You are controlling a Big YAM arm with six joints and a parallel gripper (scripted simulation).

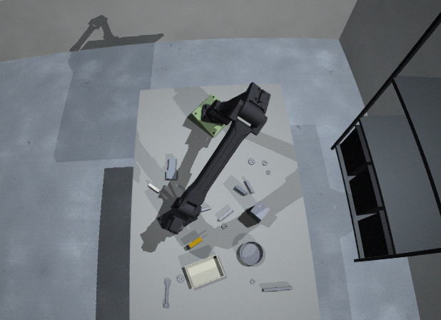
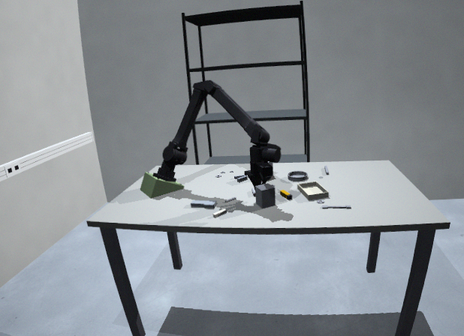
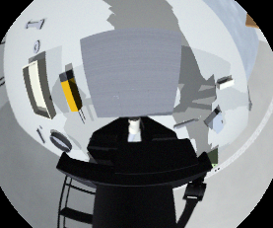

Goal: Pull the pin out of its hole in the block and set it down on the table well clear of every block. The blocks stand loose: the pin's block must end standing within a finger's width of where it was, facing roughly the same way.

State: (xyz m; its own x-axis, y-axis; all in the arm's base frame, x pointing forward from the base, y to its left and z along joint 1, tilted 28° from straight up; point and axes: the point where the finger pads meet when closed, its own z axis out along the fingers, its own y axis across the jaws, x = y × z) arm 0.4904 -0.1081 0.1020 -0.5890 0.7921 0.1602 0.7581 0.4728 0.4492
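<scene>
My gripper is now 4 cm short of the grey block, 5 cm to the left of it and 1 cm below it. Also, from my hand: pale pin 2 cm ahead, 2 cm to the right, 1 cm above; then white bar 12 cm behind, 17 cm to the right, 3 cm below; then shallow cream tray 22 cm ahead, 10 cm to the left, 3 cm below.
</scene>
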